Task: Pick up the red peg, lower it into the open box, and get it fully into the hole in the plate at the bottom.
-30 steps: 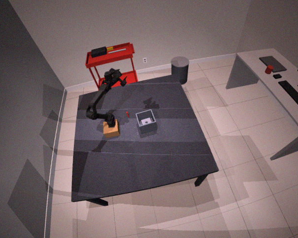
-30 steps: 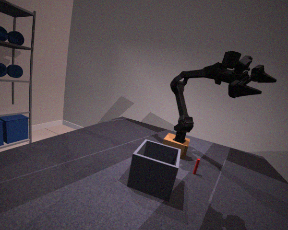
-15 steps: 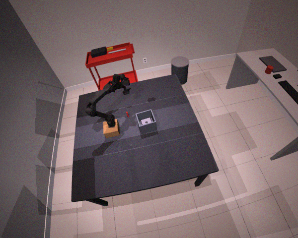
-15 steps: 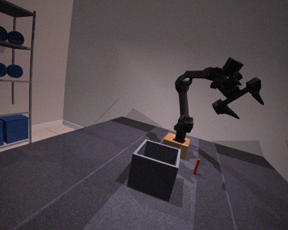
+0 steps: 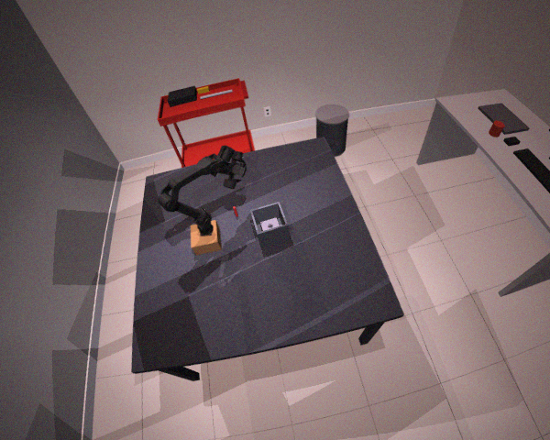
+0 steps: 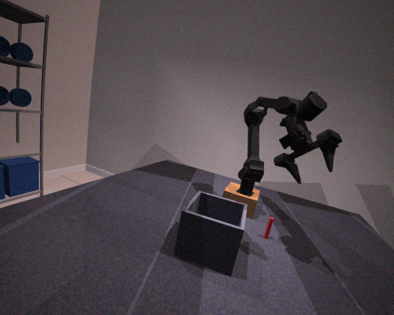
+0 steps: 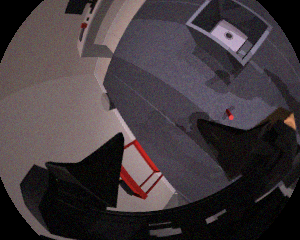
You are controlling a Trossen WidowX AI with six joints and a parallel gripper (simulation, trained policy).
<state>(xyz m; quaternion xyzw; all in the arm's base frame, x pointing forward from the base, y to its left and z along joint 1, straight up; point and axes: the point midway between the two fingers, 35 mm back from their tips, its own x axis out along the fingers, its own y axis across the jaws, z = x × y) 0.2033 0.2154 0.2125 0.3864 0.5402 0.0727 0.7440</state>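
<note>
Now: the red peg 8 cm behind my gripper tip, 8 cm to the right of it and 23 cm below it. Round my gripper tip: plate 12 cm ahead, 21 cm to the right, 23 cm below.
</note>
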